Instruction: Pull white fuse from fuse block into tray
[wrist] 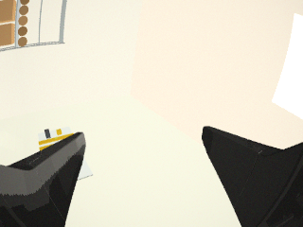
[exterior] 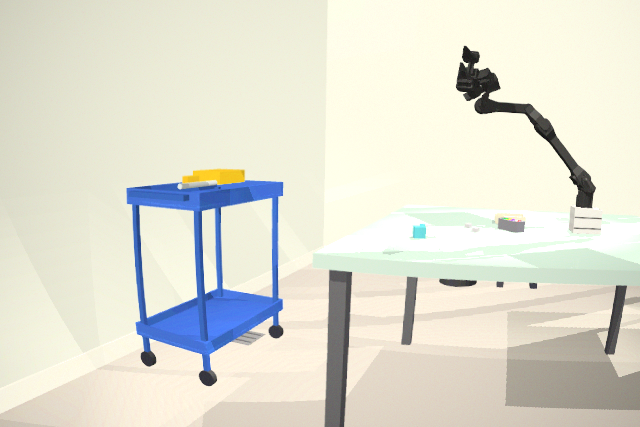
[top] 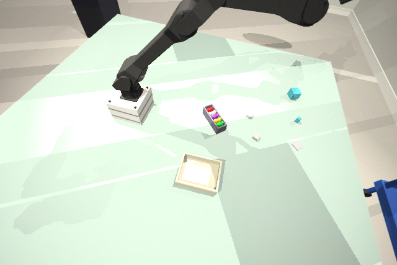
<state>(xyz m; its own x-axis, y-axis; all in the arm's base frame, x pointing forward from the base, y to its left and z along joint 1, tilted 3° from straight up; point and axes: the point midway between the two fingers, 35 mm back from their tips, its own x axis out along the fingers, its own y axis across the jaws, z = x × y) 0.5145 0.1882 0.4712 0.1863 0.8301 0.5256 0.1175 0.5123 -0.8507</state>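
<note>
The white fuse lies 590 mm below my gripper tip, 200 mm behind it and 150 mm to the right of it. Also, from my gripper tip: cyan cube (600 mm below, 140 mm ahead, 80 mm to the left); yellow fuse (590 mm below, 180 mm to the right, 170 mm behind); purple fuse (590 mm below, 190 mm behind, 170 mm to the right).
</note>
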